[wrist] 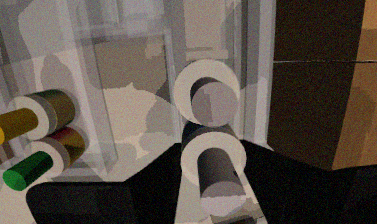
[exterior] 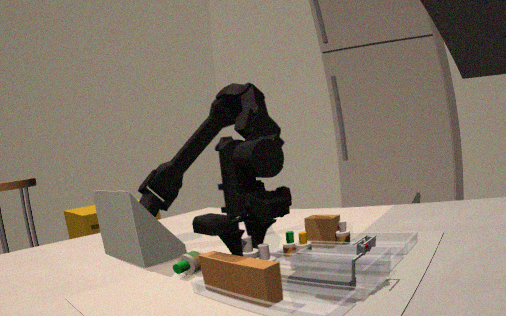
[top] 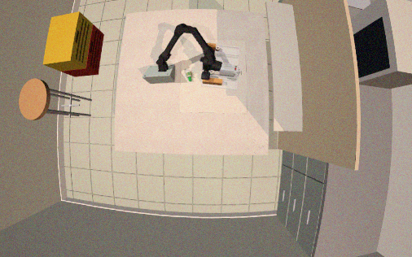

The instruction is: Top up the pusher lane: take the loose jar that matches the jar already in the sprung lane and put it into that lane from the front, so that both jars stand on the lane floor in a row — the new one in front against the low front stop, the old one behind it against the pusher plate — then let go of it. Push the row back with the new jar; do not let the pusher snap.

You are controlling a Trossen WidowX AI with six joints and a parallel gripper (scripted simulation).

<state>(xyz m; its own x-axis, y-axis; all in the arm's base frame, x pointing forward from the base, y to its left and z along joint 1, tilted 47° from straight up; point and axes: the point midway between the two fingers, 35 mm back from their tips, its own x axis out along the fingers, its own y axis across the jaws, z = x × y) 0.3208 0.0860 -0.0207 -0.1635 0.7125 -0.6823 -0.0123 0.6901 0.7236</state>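
My gripper tip is 14 cm short of the clear lane rack, 3 cm to the right of it and 2 cm above it. Round my gripper tip: red mark (22 cm ahead, 4 cm to the left, 3 cm above).
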